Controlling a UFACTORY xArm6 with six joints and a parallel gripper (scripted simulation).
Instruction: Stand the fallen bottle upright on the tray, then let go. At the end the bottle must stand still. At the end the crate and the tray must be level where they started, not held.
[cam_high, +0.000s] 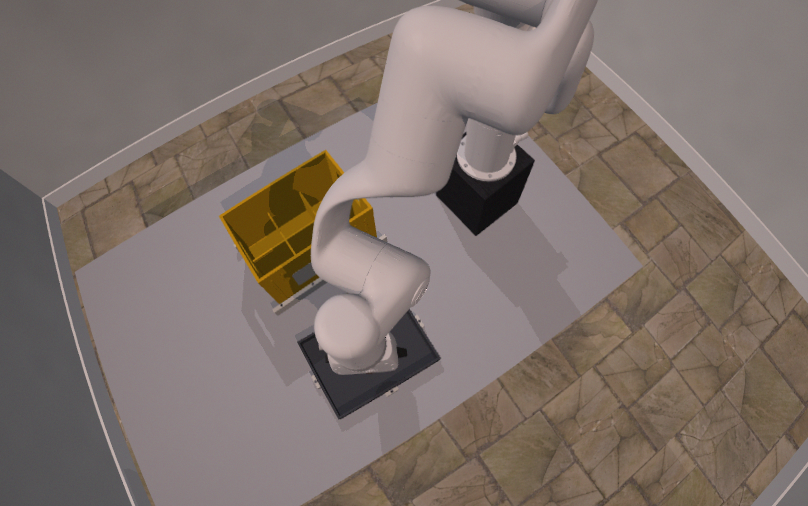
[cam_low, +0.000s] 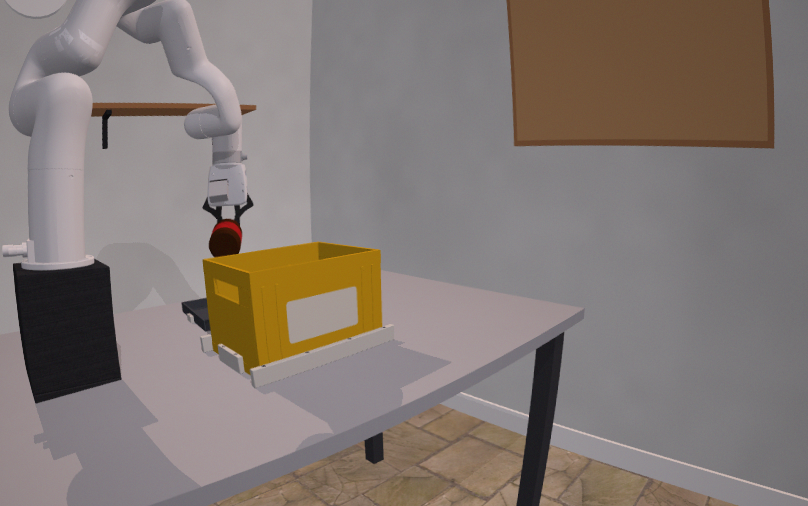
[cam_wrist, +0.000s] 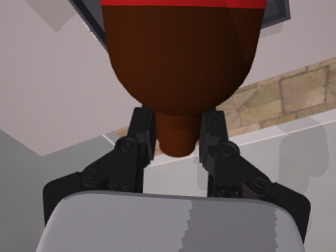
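My hand is 5 cm to the left of the brown bottle, 3 cm past it and 2 cm above it. Also, from my hand: yellow crate (35 cm to the right, 12 cm below, 2 cm behind); dark tray (19 cm below, 5 cm to the right, 1 cm behind).
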